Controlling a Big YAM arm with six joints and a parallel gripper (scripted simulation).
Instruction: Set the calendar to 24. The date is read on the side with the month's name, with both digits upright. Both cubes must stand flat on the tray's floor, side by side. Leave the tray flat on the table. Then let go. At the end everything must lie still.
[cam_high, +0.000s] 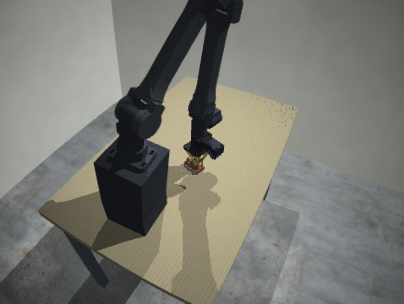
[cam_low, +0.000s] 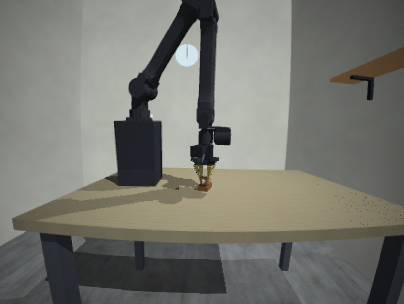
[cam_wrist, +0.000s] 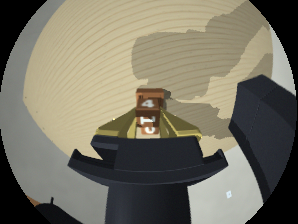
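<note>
Now: hand 30 mm above the brown tray and 20 mm to the right of it. From my hand the other things lie so: brown digit cube (right at my hand).
</note>
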